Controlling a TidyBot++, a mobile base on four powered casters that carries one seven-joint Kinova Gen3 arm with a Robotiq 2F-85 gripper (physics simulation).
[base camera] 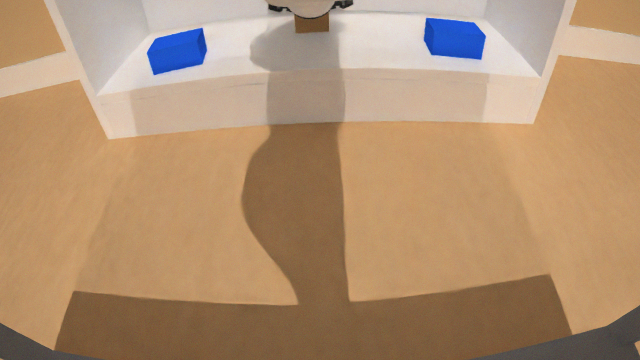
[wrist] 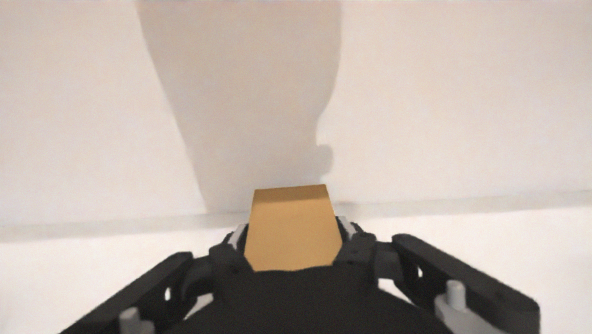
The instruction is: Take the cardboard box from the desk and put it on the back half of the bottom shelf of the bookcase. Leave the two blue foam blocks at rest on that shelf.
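Places are measured from the arm's base along level axes (x ahead, y left, z up), in metres.
Pixels of known places: gripper, fingertip midpoint: (wrist: 293, 233).
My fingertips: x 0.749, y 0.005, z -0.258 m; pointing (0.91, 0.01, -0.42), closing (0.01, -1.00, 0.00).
Observation:
Ahead of a thing's pixels: the offset from my fingertips to its top centre. "*": to the spot under its first point. Level surfaces: height alone.
The brown cardboard box @(dx -0.004, dy +0.000, dz +0.012 m) (base camera: 311, 26) (wrist: 294, 240) is between the fingers of my gripper (base camera: 311, 7) (wrist: 293, 233), which is shut on it. In the base camera view they are at the back middle of the white bottom shelf @(dz -0.038 m) (base camera: 385, 52). In the wrist view the box's far end overlaps the seam between shelf and back panel; whether its underside touches the shelf is hidden. One blue foam block @(dx -0.111, dy +0.230, dz +0.007 m) (base camera: 177, 51) lies on the shelf left of the box, and the other blue foam block @(dx -0.120, dy -0.237, dz +0.007 m) (base camera: 454, 39) lies to the right. Both are well apart from the box.
The bookcase's left side panel @(* dx -0.122, dy +0.379, dz +0.042 m) (base camera: 95, 40) and right side panel (base camera: 549, 55) flank the shelf. The back panel (wrist: 450, 100) stands behind the box. Brown floor @(dz -0.138 m) (base camera: 425, 200) lies before the bookcase, crossed by the arm's shadow. The desk does not show.

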